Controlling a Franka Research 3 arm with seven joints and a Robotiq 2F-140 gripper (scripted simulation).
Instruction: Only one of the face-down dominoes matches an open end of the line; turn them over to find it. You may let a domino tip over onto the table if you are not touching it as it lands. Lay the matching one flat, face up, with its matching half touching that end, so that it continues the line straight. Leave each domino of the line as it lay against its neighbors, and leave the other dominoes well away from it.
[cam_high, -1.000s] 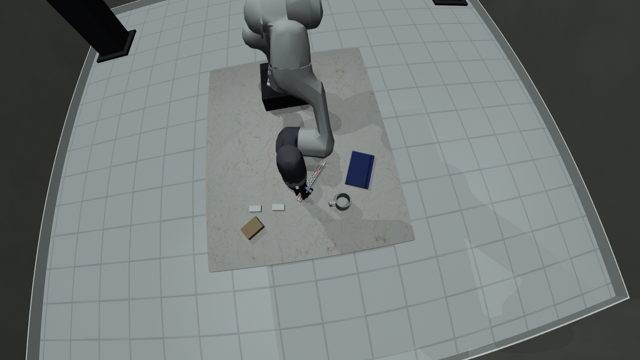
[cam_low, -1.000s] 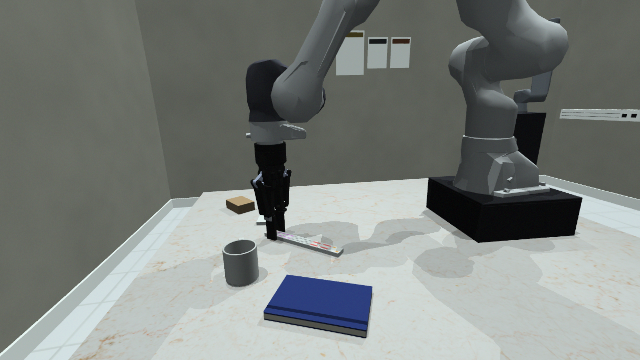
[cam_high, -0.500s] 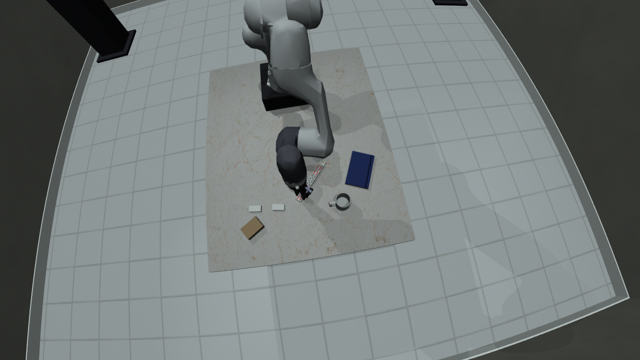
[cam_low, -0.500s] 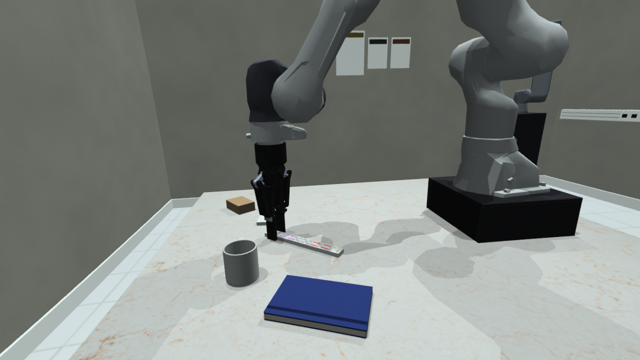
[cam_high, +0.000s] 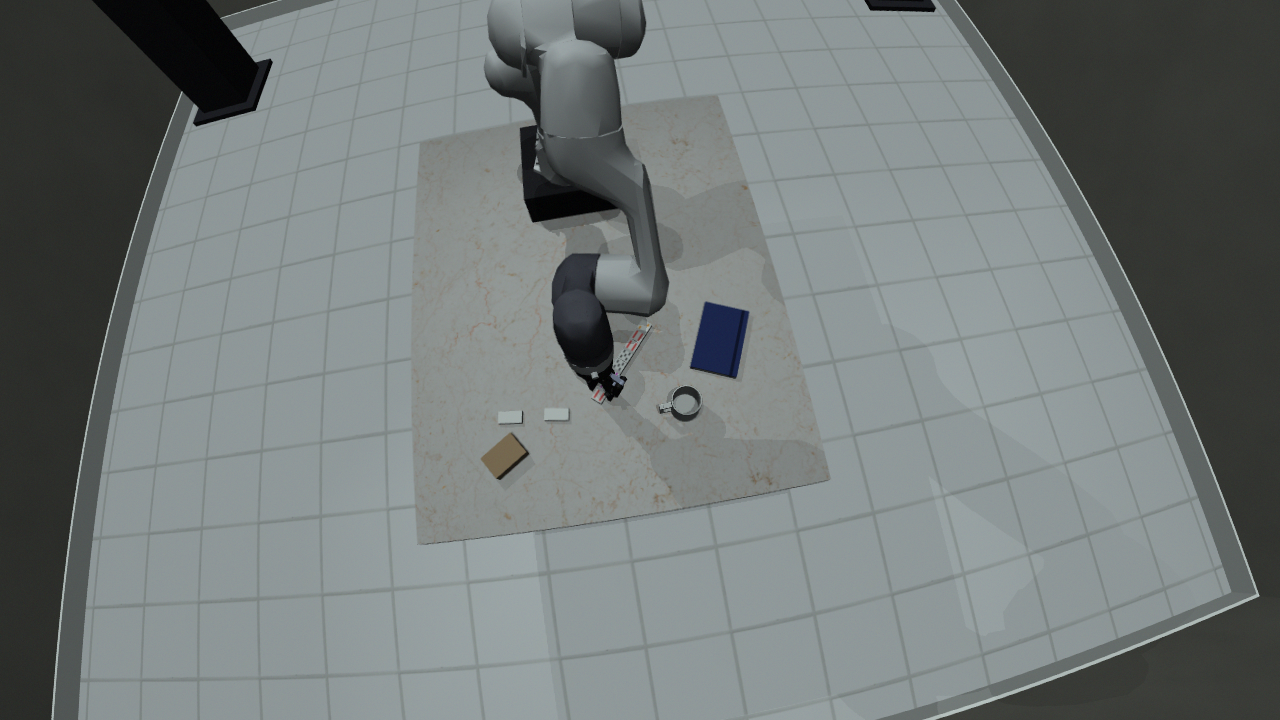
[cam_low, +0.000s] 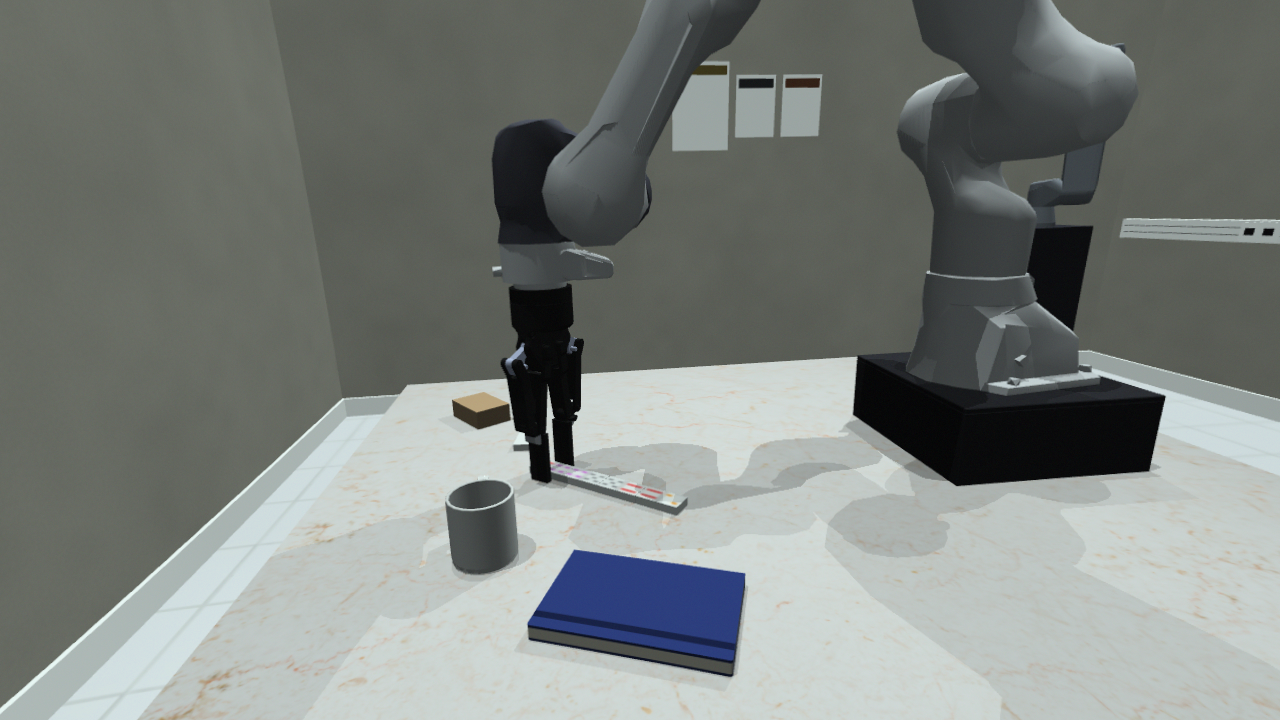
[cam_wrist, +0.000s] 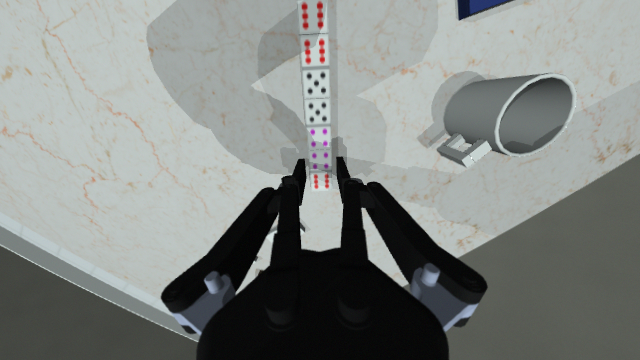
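The white domino is 3 cm below my hand. The rest, counted from my hand: grey mug 6 cm ahead, 17 cm to the left; then blue book 9 cm behind, 28 cm to the left, 3 cm below; then brown block 13 cm ahead, 23 cm to the right, 2 cm below.
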